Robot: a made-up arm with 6 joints. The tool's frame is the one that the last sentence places.
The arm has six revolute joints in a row. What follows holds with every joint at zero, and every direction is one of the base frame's. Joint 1 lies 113.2 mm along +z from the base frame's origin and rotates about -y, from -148.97 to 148.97 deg. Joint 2 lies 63.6 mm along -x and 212.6 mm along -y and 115.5 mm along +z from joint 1 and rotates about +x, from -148.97 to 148.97 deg. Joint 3 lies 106.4 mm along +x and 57.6 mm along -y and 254.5 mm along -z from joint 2 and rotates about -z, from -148.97 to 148.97 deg. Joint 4 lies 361.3 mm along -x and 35 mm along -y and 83.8 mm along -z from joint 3 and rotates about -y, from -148.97 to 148.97 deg. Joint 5 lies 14.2 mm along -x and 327.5 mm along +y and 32.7 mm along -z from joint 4 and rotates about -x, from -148.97 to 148.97 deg. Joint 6 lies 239.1 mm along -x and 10.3 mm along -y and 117.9 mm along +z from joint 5 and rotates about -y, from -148.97 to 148.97 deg. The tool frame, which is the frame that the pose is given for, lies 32.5 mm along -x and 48.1 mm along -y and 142.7 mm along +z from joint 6; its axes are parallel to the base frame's.
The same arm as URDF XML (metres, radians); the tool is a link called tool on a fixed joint. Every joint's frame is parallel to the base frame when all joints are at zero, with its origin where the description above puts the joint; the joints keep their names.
<robot name="arm">
  <link name="base_link"/>
  <link name="link1"/>
  <link name="link2"/>
  <link name="link3"/>
  <link name="link4"/>
  <link name="link5"/>
  <link name="link6"/>
  <link name="tool"/>
  <joint name="joint 1" type="revolute">
    <parent link="base_link"/>
    <child link="link1"/>
    <origin xyz="0.0000 0.0000 0.1132"/>
    <axis xyz="0 -1 0"/>
    <limit lower="-2.6000" upper="2.6000"/>
  </joint>
  <joint name="joint 2" type="revolute">
    <parent link="link1"/>
    <child link="link2"/>
    <origin xyz="-0.0636 -0.2126 0.1155"/>
    <axis xyz="1 0 0"/>
    <limit lower="-2.6000" upper="2.6000"/>
  </joint>
  <joint name="joint 3" type="revolute">
    <parent link="link2"/>
    <child link="link3"/>
    <origin xyz="0.1064 -0.0576 -0.2545"/>
    <axis xyz="0 0 -1"/>
    <limit lower="-2.6000" upper="2.6000"/>
  </joint>
  <joint name="joint 4" type="revolute">
    <parent link="link3"/>
    <child link="link4"/>
    <origin xyz="-0.3613 -0.0350 -0.0838"/>
    <axis xyz="0 -1 0"/>
    <limit lower="-2.6000" upper="2.6000"/>
  </joint>
  <joint name="joint 5" type="revolute">
    <parent link="link4"/>
    <child link="link5"/>
    <origin xyz="-0.0142 0.3275 -0.0327"/>
    <axis xyz="-1 0 0"/>
    <limit lower="-2.6000" upper="2.6000"/>
  </joint>
  <joint name="joint 6" type="revolute">
    <parent link="link5"/>
    <child link="link6"/>
    <origin xyz="-0.2391 -0.0103 0.1179"/>
    <axis xyz="0 -1 0"/>
    <limit lower="-2.6000" upper="2.6000"/>
  </joint>
  <joint name="tool_joint" type="fixed">
    <parent link="link6"/>
    <child link="tool"/>
    <origin xyz="-0.0325 -0.0481 0.1427"/>
  </joint>
</robot>

